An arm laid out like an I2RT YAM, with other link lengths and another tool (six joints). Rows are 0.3 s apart.
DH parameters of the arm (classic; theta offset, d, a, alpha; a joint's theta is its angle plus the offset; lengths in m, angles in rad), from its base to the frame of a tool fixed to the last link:
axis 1: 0 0.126 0.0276 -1.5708
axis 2: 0 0 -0.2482 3.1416
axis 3: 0.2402 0 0.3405 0
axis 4: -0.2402 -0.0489 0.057 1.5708
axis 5: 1.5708 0.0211 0 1.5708
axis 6: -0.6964 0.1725 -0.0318 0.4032
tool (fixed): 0 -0.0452 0 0
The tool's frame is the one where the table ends.
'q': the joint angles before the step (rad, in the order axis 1, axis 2, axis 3, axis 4, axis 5, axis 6). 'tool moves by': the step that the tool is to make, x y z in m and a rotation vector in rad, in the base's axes. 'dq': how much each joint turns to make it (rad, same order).
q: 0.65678 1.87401 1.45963 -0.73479 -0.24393 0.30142
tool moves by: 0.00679 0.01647 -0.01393 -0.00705 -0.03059 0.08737
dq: 0.02158 0.08463 0.06674 0.01994 -0.00467 -0.07222
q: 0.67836 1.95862 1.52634 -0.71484 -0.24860 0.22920
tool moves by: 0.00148 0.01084 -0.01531 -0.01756 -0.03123 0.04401
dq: 0.02273 0.04985 0.02289 0.03184 0.02163 -0.03415
